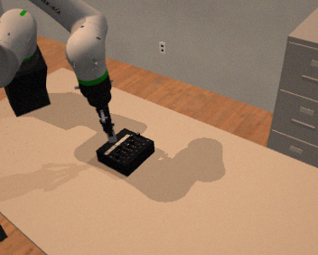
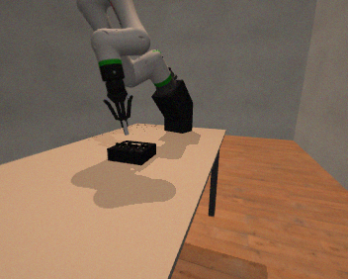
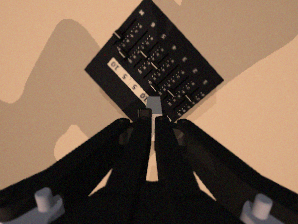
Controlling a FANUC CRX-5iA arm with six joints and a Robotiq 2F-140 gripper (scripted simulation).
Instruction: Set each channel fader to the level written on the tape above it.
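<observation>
My hand is 20 mm short of the cap 2 and 70 mm above it. From my hand the other things lie so: cap 4 (30 mm ahead, 40 mm to the left, 70 mm below); channel 1 cap (30 mm ahead, 20 mm to the right, 70 mm below); cap 3 (10 mm ahead, 20 mm to the left, 70 mm below).
</observation>
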